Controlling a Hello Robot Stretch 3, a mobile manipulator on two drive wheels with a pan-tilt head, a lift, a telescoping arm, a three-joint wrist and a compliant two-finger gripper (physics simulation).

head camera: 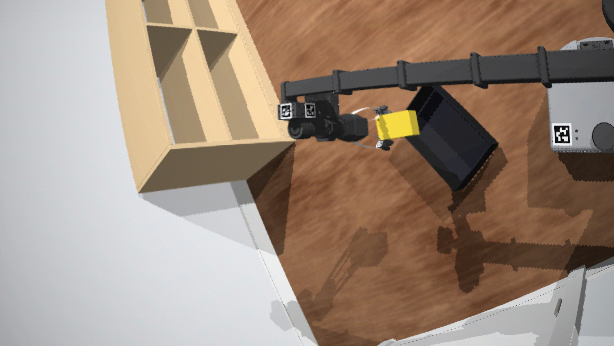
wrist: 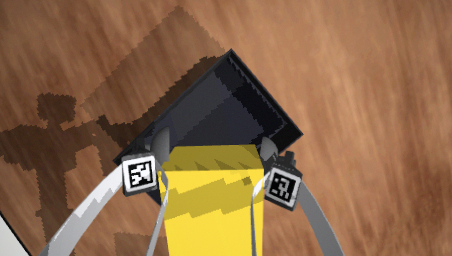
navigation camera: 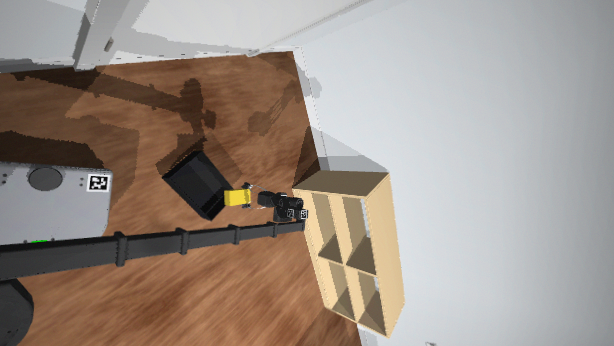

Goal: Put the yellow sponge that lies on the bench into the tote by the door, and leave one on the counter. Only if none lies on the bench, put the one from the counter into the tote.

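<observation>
My gripper is shut on a yellow sponge, with one finger on each side of it. The sponge is held above the floor, and its far end overlaps the near edge of the black tote in the head and navigation views. The tote stands on the wooden floor and its inside shows dark. In the wrist view the sponge hides the tote's near part. The bench and the counter cannot be made out in these views.
A light wooden shelf unit stands against the pale wall, close behind the wrist. My base is on the tote's other side. My extended arm passes beside the tote. White panels border the floor.
</observation>
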